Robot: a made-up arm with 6 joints.
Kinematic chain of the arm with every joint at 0, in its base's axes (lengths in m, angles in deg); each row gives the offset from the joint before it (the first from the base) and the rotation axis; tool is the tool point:
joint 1: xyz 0 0 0.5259 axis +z
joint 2: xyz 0 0 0 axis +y
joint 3: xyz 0 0 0.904 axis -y
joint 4: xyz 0 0 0 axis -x
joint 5: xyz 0.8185 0 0 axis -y
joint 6: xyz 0 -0.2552 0 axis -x
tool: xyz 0 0 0
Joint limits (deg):
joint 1: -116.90..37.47
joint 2: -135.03..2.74
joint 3: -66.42..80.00
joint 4: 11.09..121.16
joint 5: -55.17..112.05
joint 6: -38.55..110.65
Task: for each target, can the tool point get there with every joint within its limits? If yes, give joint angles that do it. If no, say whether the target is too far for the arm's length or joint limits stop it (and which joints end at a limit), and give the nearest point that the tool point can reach.
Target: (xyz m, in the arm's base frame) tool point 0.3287 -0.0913 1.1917
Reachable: yes | joints 13.48 -36.75 -54.10 49.61 24.79 19.23
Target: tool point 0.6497 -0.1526 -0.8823
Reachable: no: joint limits stop it (at a limit: joint 1, joint 2, joint 3, joint 4) | nearest point 0.6533 0.9959 -0.7623 | short by 1.155 m
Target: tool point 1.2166 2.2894 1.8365
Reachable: no: too far | nearest point 0.7298 1.3921 1.3205 | short by 1.144 m
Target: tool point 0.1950 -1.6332 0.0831
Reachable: no: joint limits stop it (at a limit: joint 2) | nearest point 0.0829 -0.6947 0.8773 | short by 1.235 m
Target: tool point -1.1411 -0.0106 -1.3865
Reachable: no: too far | nearest point -1.1626 -0.0108 -0.7925 | short by 0.594 m
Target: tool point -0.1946 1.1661 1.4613
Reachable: yes | joints -77.76 -81.78 10.86 102.91 61.44 41.63
